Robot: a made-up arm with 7 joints.
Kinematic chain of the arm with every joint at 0, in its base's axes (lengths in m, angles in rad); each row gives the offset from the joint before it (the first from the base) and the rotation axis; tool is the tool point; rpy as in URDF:
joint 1: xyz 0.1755 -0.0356 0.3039 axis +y
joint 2: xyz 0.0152 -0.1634 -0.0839 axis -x
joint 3: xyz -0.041 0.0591 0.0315 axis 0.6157 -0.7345 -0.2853
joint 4: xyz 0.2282 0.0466 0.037 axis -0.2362 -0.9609 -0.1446
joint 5: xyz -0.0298 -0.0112 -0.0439 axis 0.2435 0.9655 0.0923
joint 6: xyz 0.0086 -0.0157 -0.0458 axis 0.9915 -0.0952 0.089
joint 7: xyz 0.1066 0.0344 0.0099 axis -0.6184 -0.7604 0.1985
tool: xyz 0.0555 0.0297 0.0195 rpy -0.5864 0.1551 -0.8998
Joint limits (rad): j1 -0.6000..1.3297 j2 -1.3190..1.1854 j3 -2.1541..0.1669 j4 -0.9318..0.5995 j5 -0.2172..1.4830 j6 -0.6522..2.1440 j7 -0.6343..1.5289
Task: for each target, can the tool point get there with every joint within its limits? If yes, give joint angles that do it. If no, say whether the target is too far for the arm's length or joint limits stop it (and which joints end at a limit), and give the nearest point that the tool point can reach.
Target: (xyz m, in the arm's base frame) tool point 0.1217 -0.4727 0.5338
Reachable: no: joint limits stop it (at a limit: joint 1, joint 3, joint 4) | nearest point 0.1268 -0.4462 0.4779 | short by 0.062 m
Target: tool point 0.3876 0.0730 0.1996
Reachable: yes | joints -0.0866 -0.7942 -0.4776 0.2976 0.9679 -0.3105 0.7595
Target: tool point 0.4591 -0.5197 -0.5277
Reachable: no: too far | nearest point 0.3162 -0.3401 -0.1087 | short by 0.478 m
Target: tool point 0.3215 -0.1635 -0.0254
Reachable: yes | joints 0.1188 0.3215 -1.4477 0.4810 -0.0672 1.5450 0.7673
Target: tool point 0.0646 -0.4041 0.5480
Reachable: no: joint limits stop it (at a limit: joint 1, joint 3, joint 5) | nearest point 0.0769 -0.3904 0.4882 | short by 0.063 m
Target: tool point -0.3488 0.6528 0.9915
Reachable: no: too far | nearest point -0.1050 0.0790 0.3478 | short by 0.896 m
